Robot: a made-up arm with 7 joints. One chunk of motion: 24 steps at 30 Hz.
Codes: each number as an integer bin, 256 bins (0 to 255) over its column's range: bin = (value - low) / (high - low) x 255, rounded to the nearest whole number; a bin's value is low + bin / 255 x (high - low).
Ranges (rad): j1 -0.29..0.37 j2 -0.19..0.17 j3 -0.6..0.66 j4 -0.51..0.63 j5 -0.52..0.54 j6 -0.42..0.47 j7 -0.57..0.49
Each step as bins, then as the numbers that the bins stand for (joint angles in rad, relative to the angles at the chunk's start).
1 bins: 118 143 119 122 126 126 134
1 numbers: 0.0154 0.0119 -0.0120 0.0354 0.0038 0.0198 -0.0130
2 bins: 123 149 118 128 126 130 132
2 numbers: 0.0284 0.0204 -0.0169 0.0622 0.0038 0.0337 -0.0213
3 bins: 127 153 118 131 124 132 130
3 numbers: 0.0387 0.0260 -0.0169 0.0756 -0.0045 0.0407 -0.0296
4 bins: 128 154 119 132 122 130 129
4 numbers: 0.0413 0.0274 -0.0120 0.0801 -0.0129 0.0337 -0.0338
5 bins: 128 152 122 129 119 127 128
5 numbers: 0.0413 0.0246 0.0028 0.0667 -0.0253 0.0233 -0.0379
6 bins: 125 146 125 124 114 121 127
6 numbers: 0.0335 0.0161 0.0176 0.0444 -0.0461 0.0023 -0.0421
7 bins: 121 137 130 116 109 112 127
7 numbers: 0.0232 0.0034 0.0424 0.0086 -0.0669 -0.0291 -0.0421
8 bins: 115 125 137 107 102 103 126
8 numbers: 0.0076 -0.0135 0.0769 -0.0316 -0.0960 -0.0605 -0.0462
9 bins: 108 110 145 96 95 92 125
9 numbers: -0.0105 -0.0347 0.1165 -0.0808 -0.1251 -0.0989 -0.0504
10 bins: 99 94 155 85 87 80 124
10 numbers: -0.0338 -0.0573 0.1659 -0.1300 -0.1584 -0.1408 -0.0545
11 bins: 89 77 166 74 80 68 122
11 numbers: -0.0596 -0.0813 0.2202 -0.1792 -0.1875 -0.1827 -0.0629
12 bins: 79 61 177 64 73 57 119
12 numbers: -0.0855 -0.1039 0.2746 -0.2239 -0.2165 -0.2211 -0.0753
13 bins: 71 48 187 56 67 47 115
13 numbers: -0.1062 -0.1222 0.3240 -0.2596 -0.2415 -0.2560 -0.0920
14 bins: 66 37 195 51 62 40 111
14 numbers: -0.1192 -0.1378 0.3635 -0.2820 -0.2623 -0.2804 -0.1086
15 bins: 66 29 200 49 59 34 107
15 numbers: -0.1192 -0.1491 0.3882 -0.2909 -0.2747 -0.3013 -0.1252
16 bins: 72 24 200 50 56 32 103
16 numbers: -0.1036 -0.1561 0.3882 -0.2865 -0.2872 -0.3083 -0.1418
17 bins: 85 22 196 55 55 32 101
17 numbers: -0.0700 -0.1589 0.3685 -0.2641 -0.2914 -0.3083 -0.1502
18 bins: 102 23 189 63 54 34 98
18 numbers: -0.0260 -0.1575 0.3339 -0.2284 -0.2955 -0.3013 -0.1626
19 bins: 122 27 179 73 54 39 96
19 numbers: 0.0258 -0.1519 0.2845 -0.1836 -0.2955 -0.2839 -0.1709
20 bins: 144 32 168 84 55 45 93
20 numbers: 0.0827 -0.1448 0.2301 -0.1345 -0.2914 -0.2629 -0.1834
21 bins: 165 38 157 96 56 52 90
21 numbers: 0.1371 -0.1364 0.1758 -0.0808 -0.2872 -0.2385 -0.1959
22 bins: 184 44 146 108 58 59 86
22 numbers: 0.1862 -0.1279 0.1214 -0.0272 -0.2789 -0.2141 -0.2125
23 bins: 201 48 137 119 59 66 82
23 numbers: 0.2302 -0.1222 0.0769 0.0220 -0.2747 -0.1896 -0.2291
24 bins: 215 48 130 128 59 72 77
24 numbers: 0.2665 -0.1222 0.0424 0.0622 -0.2747 -0.1687 -0.2499
